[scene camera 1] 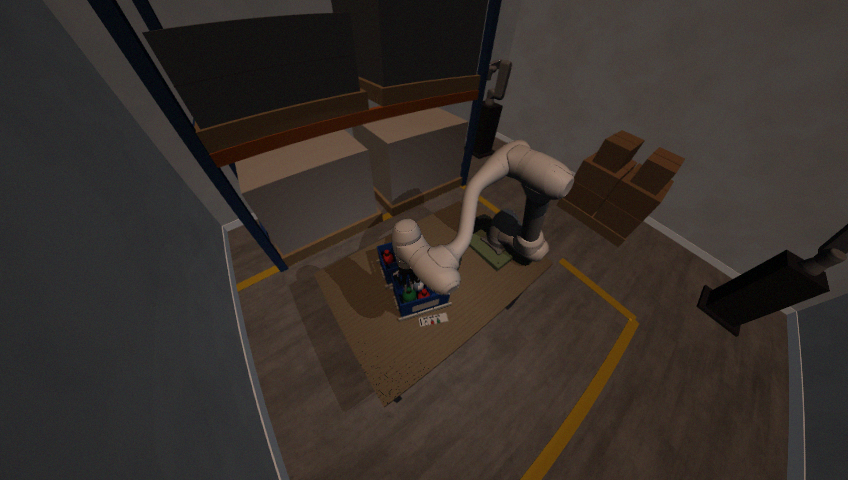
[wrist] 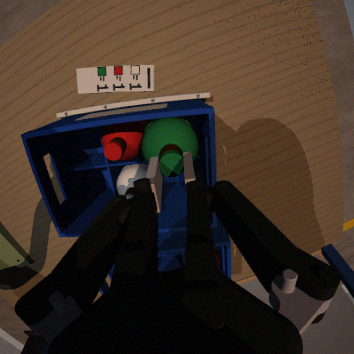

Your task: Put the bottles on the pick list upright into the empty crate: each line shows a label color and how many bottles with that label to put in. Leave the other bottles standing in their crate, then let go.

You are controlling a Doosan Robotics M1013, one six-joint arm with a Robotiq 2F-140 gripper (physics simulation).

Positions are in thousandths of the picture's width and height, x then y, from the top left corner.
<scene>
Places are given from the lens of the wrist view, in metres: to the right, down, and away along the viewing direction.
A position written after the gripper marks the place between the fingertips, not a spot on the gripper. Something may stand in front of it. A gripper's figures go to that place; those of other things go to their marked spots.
gripper (wrist: 487, 470): -0.01, -0.01, 0.22
green bottle (wrist: 476, 388): -0.01, -0.04, 0.24
pick list (wrist: 321, 222): -0.13, -0.20, 0.40
The marked spots on the pick list and the green bottle are 0.25 m apart.
</scene>
